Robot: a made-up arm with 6 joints.
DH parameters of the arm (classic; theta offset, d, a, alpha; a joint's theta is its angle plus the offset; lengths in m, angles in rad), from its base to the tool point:
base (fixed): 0.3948 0 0.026 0
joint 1: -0.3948 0.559 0 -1.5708
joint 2: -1.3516 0 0.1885 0
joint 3: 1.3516 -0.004 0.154 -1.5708
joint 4: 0 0.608 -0.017 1.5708
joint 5: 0 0.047 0.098 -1.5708
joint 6: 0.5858 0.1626 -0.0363 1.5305
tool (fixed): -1.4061 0.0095 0 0
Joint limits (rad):
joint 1: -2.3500..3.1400
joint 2: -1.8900..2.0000
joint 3: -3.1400..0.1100
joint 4: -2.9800..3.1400
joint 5: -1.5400..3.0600
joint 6: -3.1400..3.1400
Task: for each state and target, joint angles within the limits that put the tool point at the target. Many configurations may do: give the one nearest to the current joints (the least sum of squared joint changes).
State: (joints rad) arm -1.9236 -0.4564 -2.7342 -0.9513 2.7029 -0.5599
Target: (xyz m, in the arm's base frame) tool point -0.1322 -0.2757 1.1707
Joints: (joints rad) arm -1.7836 -0.0521 -2.4928 -0.8876 2.5315 -0.5351
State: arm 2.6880 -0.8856 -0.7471 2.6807 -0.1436 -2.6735
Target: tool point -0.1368 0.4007 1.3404
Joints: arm 2.0474 -0.7464 -1.5444 2.5692 0.2890 -2.7379
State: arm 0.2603 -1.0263 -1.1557 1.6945 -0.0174 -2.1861
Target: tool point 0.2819 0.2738 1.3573
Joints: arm 0.8414 -0.8679 -1.4300 1.6695 0.3427 -2.1538
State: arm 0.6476 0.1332 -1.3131 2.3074 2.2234 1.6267
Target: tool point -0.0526 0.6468 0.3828
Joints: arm 1.4110 0.2767 -0.7859 1.9183 2.4936 1.6626
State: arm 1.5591 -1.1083 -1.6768 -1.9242 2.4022 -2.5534
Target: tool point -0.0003 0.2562 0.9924
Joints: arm 2.2236 -1.0984 -0.9007 -1.5136 3.0600 -2.3867
